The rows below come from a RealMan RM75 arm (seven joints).
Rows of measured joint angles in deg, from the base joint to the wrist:
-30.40 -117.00 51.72 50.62 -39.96 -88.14 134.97
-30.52 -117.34 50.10 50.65 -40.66 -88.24 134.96
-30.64 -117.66 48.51 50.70 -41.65 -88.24 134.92
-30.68 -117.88 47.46 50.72 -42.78 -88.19 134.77
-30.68 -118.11 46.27 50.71 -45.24 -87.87 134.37
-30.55 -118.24 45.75 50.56 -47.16 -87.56 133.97
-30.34 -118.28 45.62 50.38 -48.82 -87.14 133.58
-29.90 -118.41 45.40 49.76 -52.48 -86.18 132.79
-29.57 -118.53 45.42 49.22 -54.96 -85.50 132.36
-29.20 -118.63 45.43 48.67 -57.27 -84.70 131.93
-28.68 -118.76 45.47 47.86 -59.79 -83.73 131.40
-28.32 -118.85 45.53 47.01 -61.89 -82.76 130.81
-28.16 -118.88 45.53 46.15 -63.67 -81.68 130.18
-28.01 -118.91 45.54 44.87 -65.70 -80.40 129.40
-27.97 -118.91 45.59 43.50 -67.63 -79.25 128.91
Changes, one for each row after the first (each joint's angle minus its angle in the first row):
-0.12 -0.34 -1.62 0.03 -0.70 -0.10 -0.01
-0.24 -0.66 -3.21 0.08 -1.69 -0.10 -0.05
-0.28 -0.88 -4.26 0.10 -2.82 -0.05 -0.20
-0.28 -1.11 -5.45 0.09 -5.28 0.27 -0.60
-0.15 -1.24 -5.97 -0.06 -7.20 0.58 -1.00
0.06 -1.28 -6.10 -0.24 -8.86 1.00 -1.39
0.50 -1.41 -6.32 -0.86 -12.52 1.96 -2.18
0.83 -1.53 -6.30 -1.40 -15.00 2.64 -2.61
1.20 -1.63 -6.29 -1.95 -17.31 3.44 -3.04
1.72 -1.76 -6.25 -2.76 -19.83 4.41 -3.57
2.08 -1.85 -6.19 -3.61 -21.93 5.38 -4.16
2.24 -1.88 -6.19 -4.47 -23.71 6.46 -4.79
2.39 -1.91 -6.18 -5.75 -25.74 7.74 -5.57
2.43 -1.91 -6.13 -7.12 -27.67 8.89 -6.06

